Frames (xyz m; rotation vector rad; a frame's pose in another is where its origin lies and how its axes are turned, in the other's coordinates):
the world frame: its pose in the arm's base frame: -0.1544 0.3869 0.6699 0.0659 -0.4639 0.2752
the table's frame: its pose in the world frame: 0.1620 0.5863 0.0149 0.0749 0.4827 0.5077
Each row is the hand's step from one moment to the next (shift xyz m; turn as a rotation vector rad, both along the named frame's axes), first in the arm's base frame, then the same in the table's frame.
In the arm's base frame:
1: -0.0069 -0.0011 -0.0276 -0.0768 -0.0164 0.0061
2: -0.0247 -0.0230 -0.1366 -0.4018 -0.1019 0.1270
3: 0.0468 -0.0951 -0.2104 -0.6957 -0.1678 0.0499
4: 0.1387 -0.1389 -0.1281 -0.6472 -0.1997 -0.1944
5: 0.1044 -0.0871 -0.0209 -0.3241 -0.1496 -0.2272
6: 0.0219 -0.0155 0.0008 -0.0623 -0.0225 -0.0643
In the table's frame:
1: -0.0047 0.0051 -0.0276 -0.0660 0.0426 0.0053
2: -0.0289 0.0061 -0.1376 -0.3603 0.2081 0.1218
3: -0.0267 -0.0927 -0.2149 -0.6117 0.3725 0.0415
4: 0.0043 -0.1916 -0.1349 -0.5914 0.3243 -0.2041
5: 0.0129 -0.1346 -0.0253 -0.3266 0.1320 -0.2344
6: 0.0045 -0.0265 0.0000 -0.0576 0.0305 -0.0653

